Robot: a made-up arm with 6 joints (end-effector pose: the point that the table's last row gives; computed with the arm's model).
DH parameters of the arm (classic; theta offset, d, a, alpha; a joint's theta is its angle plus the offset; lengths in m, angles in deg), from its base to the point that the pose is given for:
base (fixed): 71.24 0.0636 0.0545 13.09
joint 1: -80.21 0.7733 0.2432 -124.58
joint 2: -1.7 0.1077 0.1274 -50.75
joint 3: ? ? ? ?
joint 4: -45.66 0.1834 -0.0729 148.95
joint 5: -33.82 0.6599 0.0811 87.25
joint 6: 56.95 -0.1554 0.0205 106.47
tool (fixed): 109.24 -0.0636 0 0
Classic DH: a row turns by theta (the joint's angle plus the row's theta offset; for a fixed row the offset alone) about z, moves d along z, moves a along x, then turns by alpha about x.
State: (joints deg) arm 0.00 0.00 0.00 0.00 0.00 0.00
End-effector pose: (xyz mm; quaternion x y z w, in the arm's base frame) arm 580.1 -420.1 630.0 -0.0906 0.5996 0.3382 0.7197
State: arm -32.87 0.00 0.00 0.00 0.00 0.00
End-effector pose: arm 287.3 -584.2 682.1 0.0417 0.6354 0.0916 0.7656
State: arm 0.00 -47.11 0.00 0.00 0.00 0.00
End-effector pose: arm 755.1 -306.8 818.8 -0.3261 0.2867 0.4266 0.7934
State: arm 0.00 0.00 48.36 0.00 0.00 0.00
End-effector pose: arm 233.0 -303.0 711.7 0.1243 0.6519 -0.0164 0.7479
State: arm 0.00 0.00 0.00 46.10 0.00 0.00
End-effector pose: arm 912.8 -335.6 686.9 -0.1518 0.8165 0.3935 0.3943
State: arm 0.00 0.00 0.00 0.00 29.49 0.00
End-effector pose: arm 506.0 -420.1 631.5 -0.1737 0.3967 0.3040 0.8485
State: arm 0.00 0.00 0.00 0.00 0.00 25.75
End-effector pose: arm 562.1 -397.7 628.7 0.0428 0.5964 0.1697 0.7834
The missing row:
joint 3: -29.62 0.2159 0.1622 103.55
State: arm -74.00 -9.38 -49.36 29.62 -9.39 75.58
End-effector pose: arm 436.2 -734.1 822.3 0.1330 0.6553 -0.3901 0.6330
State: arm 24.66 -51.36 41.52 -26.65 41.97 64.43
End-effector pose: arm 498.3 -23.8 400.0 0.4771 -0.2650 0.1279 0.8281
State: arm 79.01 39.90 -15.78 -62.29 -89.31 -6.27
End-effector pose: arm 433.9 119.3 174.2 0.1114 -0.7339 -0.6696 0.0257
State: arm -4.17 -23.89 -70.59 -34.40 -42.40 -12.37
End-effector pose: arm 1049.8 -23.4 601.3 -0.4593 0.3420 0.7459 0.3401
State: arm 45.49 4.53 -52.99 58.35 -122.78 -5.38
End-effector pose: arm 784.2 693.1 557.3 0.5407 -0.7177 0.2831 0.3353
